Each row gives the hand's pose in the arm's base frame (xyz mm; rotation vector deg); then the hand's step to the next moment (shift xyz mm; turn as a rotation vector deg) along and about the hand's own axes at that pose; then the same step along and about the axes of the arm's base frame.
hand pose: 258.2 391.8 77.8 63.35 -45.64 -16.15
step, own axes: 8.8 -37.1 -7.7 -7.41 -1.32 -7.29
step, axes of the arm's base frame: 18.0 -16.4 -30.4 0.14 8.66 -5.90
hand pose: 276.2 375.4 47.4 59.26 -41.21 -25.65
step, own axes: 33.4 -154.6 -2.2 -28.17 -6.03 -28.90
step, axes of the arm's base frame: 23.8 -90.4 -127.6 1.36 33.19 -23.69
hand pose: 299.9 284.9 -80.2 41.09 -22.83 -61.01
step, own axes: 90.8 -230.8 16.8 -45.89 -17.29 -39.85
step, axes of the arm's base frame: -119.8 -154.5 -153.6 -7.09 49.45 -38.69
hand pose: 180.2 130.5 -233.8 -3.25 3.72 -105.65
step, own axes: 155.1 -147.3 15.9 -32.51 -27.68 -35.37
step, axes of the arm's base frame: -182.2 -109.8 27.6 -20.36 39.31 -33.39
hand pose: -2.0 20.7 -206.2 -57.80 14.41 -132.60
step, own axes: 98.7 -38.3 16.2 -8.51 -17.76 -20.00
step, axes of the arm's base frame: -58.2 -26.4 85.9 -17.73 18.09 -12.08
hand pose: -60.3 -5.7 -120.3 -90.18 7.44 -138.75
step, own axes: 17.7 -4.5 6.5 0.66 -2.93 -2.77
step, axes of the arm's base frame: -1.6 0.2 19.3 -3.24 2.49 0.05
